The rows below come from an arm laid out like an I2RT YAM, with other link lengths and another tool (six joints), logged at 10 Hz.
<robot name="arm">
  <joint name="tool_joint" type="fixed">
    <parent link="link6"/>
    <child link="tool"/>
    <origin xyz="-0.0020 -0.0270 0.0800" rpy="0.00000 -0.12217 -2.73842"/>
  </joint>
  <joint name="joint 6" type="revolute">
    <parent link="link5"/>
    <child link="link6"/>
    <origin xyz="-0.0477 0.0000 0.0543" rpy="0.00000 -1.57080 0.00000"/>
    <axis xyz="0 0 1"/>
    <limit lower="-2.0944" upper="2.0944"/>
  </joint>
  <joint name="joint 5" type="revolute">
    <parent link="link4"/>
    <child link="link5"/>
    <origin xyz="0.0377 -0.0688 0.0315" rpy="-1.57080 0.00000 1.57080"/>
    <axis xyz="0 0 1"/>
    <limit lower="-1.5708" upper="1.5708"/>
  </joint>
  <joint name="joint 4" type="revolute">
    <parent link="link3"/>
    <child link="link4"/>
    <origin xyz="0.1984 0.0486 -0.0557" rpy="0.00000 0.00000 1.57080"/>
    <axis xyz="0 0 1"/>
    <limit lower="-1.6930" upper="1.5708"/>
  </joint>
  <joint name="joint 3" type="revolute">
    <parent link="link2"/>
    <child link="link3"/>
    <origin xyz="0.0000 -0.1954 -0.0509" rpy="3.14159 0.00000 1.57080"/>
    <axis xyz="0 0 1"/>
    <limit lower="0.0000" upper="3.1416"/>
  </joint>
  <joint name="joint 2" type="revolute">
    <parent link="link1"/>
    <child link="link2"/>
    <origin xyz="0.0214 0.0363 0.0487" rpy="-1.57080 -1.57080 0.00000"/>
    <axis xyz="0 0 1"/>
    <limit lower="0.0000" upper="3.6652"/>
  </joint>
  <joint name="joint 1" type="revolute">
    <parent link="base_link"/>
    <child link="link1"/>
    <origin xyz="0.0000 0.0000 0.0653" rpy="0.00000 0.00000 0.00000"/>
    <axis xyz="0 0 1"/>
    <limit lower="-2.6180" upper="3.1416"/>
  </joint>
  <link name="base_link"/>
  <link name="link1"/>
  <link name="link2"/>
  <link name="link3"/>
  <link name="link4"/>
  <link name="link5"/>
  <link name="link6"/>
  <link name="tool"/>
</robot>
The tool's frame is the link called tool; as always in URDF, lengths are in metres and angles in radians.
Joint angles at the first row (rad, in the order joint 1, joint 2, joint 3, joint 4, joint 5, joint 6):
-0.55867, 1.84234, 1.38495, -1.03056, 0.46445, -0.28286
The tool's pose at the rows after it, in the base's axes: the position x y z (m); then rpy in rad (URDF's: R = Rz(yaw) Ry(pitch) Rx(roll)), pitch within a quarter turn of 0, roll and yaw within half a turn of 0:
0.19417, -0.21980, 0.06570, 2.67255, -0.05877, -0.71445
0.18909, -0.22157, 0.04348, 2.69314, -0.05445, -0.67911
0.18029, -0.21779, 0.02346, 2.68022, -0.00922, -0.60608
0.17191, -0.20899, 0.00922, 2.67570, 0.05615, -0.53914
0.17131, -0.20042, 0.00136, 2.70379, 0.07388, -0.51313
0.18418, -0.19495, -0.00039, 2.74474, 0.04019, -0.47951
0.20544, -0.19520, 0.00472, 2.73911, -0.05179, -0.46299
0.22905, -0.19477, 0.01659, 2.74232, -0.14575, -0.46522
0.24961, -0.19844, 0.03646, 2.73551, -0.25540, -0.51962
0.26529, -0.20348, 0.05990, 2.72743, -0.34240, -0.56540
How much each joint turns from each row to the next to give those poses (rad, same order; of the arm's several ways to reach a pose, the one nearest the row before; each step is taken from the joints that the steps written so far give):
-0.04119, 0.00001, -0.11749, 0.17205, 0.01984, -0.05492
-0.02901, 0.00115, -0.10606, 0.13582, -0.03052, -0.06907
-0.01259, 0.00189, -0.10682, 0.10529, -0.00153, -0.09576
0.00382, 0.00344, -0.07286, 0.04234, -0.00038, -0.07094
0.01374, 0.00116, -0.03203, 0.01603, -0.02709, -0.00801
0.02708, -0.00044, 0.00379, 0.02399, -0.04463, 0.00152
0.04423, 0.00004, 0.01487, 0.06605, 0.00114, 0.03012
0.04693, -0.00002, 0.05037, 0.02324, 0.00343, 0.05341
0.03817, -0.00001, 0.07820, -0.00537, 0.03740, 0.09388
0.02326, -0.00187, 0.09198, -0.03624, 0.04158, 0.06637

